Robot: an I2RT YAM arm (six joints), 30 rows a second.
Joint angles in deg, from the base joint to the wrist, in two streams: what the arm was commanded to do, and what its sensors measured. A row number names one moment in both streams.
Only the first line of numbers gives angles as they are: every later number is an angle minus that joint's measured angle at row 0.
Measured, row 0: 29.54 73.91 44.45 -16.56 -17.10 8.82
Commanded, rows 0 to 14: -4.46 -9.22 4.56 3.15 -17.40 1.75; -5.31 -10.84 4.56 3.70 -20.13 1.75; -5.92 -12.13 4.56 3.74 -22.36 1.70; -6.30 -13.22 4.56 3.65 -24.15 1.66; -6.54 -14.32 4.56 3.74 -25.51 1.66; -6.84 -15.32 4.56 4.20 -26.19 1.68; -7.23 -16.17 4.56 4.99 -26.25 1.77; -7.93 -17.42 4.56 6.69 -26.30 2.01; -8.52 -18.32 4.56 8.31 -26.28 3.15; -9.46 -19.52 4.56 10.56 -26.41 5.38; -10.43 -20.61 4.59 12.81 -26.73 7.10; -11.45 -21.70 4.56 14.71 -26.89 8.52; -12.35 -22.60 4.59 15.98 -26.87 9.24; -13.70 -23.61 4.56 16.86 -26.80 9.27; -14.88 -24.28 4.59 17.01 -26.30 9.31
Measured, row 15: -11.96 -20.26 3.60 13.82 -24.50 6.43
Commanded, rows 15 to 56: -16.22 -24.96 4.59 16.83 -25.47 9.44; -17.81 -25.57 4.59 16.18 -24.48 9.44; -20.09 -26.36 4.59 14.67 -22.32 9.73; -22.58 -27.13 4.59 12.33 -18.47 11.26; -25.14 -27.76 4.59 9.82 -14.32 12.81; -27.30 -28.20 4.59 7.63 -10.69 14.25; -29.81 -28.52 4.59 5.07 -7.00 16.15; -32.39 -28.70 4.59 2.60 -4.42 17.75; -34.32 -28.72 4.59 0.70 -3.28 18.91; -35.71 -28.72 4.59 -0.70 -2.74 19.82; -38.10 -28.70 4.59 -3.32 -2.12 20.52; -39.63 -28.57 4.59 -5.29 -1.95 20.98; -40.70 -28.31 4.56 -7.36 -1.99 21.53; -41.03 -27.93 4.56 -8.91 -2.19 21.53; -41.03 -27.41 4.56 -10.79 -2.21 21.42; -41.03 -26.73 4.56 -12.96 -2.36 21.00; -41.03 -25.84 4.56 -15.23 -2.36 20.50; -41.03 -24.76 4.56 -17.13 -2.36 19.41; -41.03 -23.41 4.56 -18.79 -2.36 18.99; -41.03 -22.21 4.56 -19.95 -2.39 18.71; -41.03 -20.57 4.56 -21.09 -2.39 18.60; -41.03 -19.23 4.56 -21.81 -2.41 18.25; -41.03 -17.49 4.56 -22.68 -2.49 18.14; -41.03 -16.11 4.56 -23.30 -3.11 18.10; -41.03 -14.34 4.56 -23.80 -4.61 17.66; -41.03 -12.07 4.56 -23.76 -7.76 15.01; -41.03 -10.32 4.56 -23.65 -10.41 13.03; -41.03 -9.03 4.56 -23.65 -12.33 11.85; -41.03 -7.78 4.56 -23.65 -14.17 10.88; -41.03 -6.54 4.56 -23.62 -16.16 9.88; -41.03 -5.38 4.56 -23.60 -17.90 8.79; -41.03 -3.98 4.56 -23.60 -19.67 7.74; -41.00 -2.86 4.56 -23.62 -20.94 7.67; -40.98 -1.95 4.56 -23.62 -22.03 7.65; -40.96 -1.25 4.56 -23.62 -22.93 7.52; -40.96 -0.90 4.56 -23.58 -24.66 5.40; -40.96 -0.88 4.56 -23.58 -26.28 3.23; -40.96 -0.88 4.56 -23.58 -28.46 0.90; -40.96 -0.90 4.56 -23.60 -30.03 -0.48; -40.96 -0.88 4.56 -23.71 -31.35 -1.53; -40.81 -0.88 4.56 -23.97 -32.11 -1.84; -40.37 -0.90 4.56 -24.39 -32.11 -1.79
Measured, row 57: -40.89 -1.47 3.80 -23.71 -26.60 2.73
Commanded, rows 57 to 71: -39.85 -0.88 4.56 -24.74 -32.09 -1.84; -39.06 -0.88 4.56 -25.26 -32.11 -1.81; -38.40 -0.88 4.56 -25.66 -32.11 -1.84; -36.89 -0.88 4.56 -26.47 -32.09 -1.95; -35.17 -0.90 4.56 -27.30 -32.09 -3.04; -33.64 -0.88 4.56 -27.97 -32.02 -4.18; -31.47 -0.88 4.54 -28.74 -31.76 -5.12; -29.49 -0.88 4.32 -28.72 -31.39 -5.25; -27.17 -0.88 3.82 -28.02 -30.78 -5.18; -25.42 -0.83 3.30 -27.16 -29.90 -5.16; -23.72 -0.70 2.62 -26.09 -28.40 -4.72; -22.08 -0.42 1.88 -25.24 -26.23 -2.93; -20.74 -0.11 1.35 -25.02 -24.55 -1.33; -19.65 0.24 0.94 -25.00 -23.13 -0.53; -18.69 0.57 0.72 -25.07 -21.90 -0.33
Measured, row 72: -21.62 -1.18 2.62 -25.20 -27.50 -2.62
